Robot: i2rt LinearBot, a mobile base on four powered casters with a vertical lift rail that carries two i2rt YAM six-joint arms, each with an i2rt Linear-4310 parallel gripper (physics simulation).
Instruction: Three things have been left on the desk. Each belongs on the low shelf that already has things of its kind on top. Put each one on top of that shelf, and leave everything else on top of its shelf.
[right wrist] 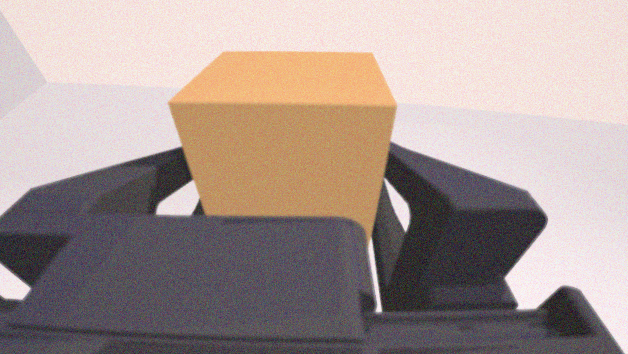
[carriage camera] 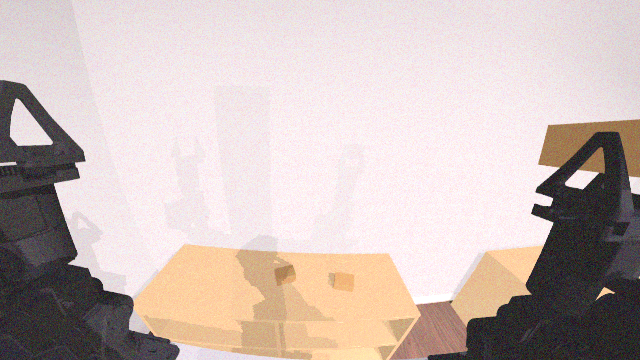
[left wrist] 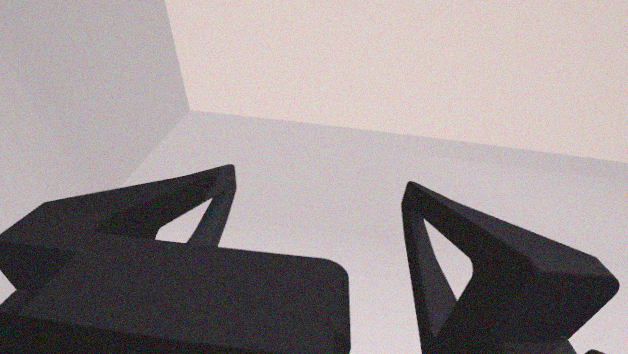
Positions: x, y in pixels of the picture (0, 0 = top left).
Labels:
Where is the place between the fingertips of my right gripper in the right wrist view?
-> At 297, 144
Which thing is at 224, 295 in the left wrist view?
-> My left gripper.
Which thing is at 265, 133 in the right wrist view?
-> An orange-brown block.

